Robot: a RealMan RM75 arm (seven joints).
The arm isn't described. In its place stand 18 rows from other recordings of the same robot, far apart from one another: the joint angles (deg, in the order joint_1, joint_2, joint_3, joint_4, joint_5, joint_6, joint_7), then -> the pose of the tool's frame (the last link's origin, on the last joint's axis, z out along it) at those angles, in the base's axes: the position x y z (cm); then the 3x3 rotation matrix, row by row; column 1 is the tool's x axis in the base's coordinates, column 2 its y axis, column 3 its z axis.
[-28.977 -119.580 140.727 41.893 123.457 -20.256 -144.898] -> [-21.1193, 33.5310, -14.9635], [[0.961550, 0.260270, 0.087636], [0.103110, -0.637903, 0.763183], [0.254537, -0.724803, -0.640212]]
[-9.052 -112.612 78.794 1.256 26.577 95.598 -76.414] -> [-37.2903, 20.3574, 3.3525], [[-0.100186, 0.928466, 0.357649], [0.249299, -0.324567, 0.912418], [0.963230, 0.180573, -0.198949]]
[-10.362 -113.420 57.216 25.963 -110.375 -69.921 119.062] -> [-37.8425, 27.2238, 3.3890], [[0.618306, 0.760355, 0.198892], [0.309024, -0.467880, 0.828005], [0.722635, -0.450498, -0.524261]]
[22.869 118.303 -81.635 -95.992 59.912 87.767 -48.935] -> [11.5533, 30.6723, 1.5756], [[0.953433, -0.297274, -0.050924], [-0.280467, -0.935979, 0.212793], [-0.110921, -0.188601, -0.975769]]
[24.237 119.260 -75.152 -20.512 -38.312 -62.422 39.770] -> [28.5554, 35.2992, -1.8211], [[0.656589, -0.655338, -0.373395], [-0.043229, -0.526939, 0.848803], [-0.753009, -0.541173, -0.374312]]
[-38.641 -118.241 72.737 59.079 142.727 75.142 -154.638] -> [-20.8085, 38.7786, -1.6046], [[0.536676, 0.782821, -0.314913], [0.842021, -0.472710, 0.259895], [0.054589, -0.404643, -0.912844]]
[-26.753 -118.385 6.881 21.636 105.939 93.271 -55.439] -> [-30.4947, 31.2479, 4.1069], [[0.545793, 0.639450, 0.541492], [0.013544, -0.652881, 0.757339], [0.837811, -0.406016, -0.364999]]
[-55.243 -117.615 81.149 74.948 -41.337 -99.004 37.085] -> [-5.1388, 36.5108, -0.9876], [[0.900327, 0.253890, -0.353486], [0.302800, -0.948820, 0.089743], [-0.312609, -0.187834, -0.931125]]
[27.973 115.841 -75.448 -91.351 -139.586 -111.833 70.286] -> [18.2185, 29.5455, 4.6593], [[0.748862, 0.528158, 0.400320], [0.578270, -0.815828, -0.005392], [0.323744, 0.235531, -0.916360]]
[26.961 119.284 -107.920 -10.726 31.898 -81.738 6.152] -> [28.6947, 34.4685, 3.4493], [[0.647441, -0.677097, -0.349799], [0.399517, -0.089322, 0.912364], [-0.649004, -0.730453, 0.212681]]
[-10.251 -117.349 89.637 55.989 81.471 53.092 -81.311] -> [-26.0023, 30.7204, -4.6494], [[0.830841, 0.497464, 0.249463], [0.310948, -0.786739, 0.533248], [0.461534, -0.365474, -0.808341]]
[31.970 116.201 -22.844 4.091 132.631 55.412 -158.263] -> [37.3750, 35.5148, 1.5087], [[0.537952, -0.829587, 0.149640], [-0.125572, 0.096672, 0.987363], [-0.833570, -0.549945, -0.052168]]
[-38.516 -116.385 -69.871 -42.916 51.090 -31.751 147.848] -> [-13.6762, 39.6389, -9.7192], [[0.900688, -0.263401, 0.345515], [-0.418961, -0.737126, 0.530205], [0.115031, -0.622306, -0.774276]]
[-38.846 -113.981 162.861 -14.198 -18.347 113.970 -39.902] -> [-24.6627, 28.1190, 0.2191], [[0.677594, 0.062654, 0.732763], [-0.036530, -0.992267, 0.118622], [0.734529, -0.107146, -0.670065]]
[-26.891 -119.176 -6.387 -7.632 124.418 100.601 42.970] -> [-23.5867, 26.2653, -4.6396], [[0.592696, -0.206335, 0.778549], [-0.805414, -0.146460, 0.574332], [-0.004479, -0.967458, -0.252991]]
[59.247 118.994 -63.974 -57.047 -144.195 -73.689 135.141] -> [7.0015, 44.9215, -0.1504], [[0.909174, -0.389144, 0.148225], [-0.414944, -0.816704, 0.401018], [-0.034998, -0.426100, -0.903999]]
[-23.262 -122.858 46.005 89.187 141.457 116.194 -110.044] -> [-23.5199, 27.5513, 8.1593], [[0.862212, 0.482306, -0.154830], [0.502137, -0.854048, 0.135866], [-0.066704, -0.194891, -0.978554]]
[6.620 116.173 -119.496 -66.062 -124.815 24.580 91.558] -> [23.6766, 33.7067, -2.5067], [[0.966752, 0.251385, -0.046873], [0.097281, -0.192026, 0.976557], [0.236491, -0.948647, -0.210096]]
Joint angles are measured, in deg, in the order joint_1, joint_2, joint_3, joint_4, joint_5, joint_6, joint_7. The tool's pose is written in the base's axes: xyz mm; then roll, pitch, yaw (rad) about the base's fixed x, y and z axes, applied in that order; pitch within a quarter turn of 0, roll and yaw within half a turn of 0. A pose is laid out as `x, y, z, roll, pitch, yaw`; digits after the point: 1 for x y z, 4 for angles.
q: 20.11, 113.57, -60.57, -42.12, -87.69, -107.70, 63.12
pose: 242.0, 267.5, 32.9, -3.0316, 0.7334, 0.0285
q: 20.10, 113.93, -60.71, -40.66, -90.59, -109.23, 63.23
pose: 246.5, 258.4, 24.8, -3.1175, 0.7176, -0.0327
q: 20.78, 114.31, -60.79, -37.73, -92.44, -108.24, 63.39
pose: 251.0, 256.5, 14.1, 3.1154, 0.7033, -0.1049
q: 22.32, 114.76, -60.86, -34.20, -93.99, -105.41, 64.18
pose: 253.8, 260.7, 0.8, 3.0811, 0.6785, -0.1843
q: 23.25, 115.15, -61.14, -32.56, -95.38, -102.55, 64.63
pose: 256.2, 264.7, -9.1, 3.0769, 0.6435, -0.2214
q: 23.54, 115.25, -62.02, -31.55, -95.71, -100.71, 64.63
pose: 258.7, 265.5, -15.3, 3.0757, 0.6205, -0.2402
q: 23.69, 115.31, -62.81, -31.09, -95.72, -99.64, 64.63
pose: 259.7, 265.9, -19.1, 3.0743, 0.6067, -0.2482
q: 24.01, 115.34, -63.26, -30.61, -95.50, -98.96, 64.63
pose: 259.3, 267.1, -21.3, 3.0741, 0.6021, -0.2526
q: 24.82, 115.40, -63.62, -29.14, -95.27, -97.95, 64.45
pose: 258.8, 269.3, -25.6, 3.0703, 0.5983, -0.2653
